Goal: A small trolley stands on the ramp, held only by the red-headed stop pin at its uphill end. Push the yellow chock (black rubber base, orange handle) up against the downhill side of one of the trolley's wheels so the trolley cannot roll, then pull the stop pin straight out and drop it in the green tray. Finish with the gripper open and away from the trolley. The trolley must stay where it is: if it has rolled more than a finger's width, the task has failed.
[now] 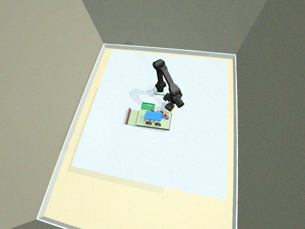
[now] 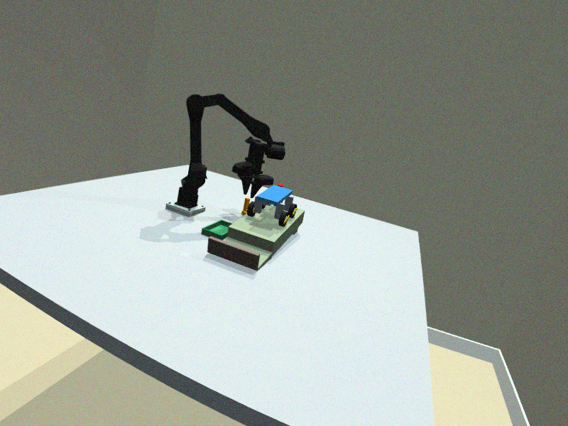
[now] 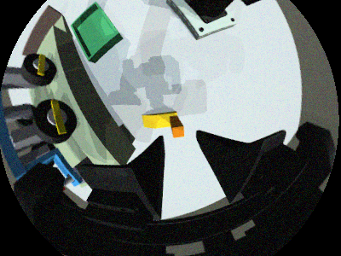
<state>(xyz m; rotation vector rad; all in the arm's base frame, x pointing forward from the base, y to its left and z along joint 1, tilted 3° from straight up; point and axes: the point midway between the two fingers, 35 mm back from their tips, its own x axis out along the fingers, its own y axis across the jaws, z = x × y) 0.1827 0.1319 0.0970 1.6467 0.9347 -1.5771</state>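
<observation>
Now: gripper tip 5 cm above the yellow chock, 2 cm short of it and 1 cm to the left of it. The rest, counted from my gripper tip: blue-topped trolley (16 cm to the right, 14 cm ahead, 4 cm above); red-headed stop pin (13 cm ahead, 6 cm to the right, 5 cm above); green ramp (16 cm to the right, 14 cm ahead, 3 cm below).
</observation>
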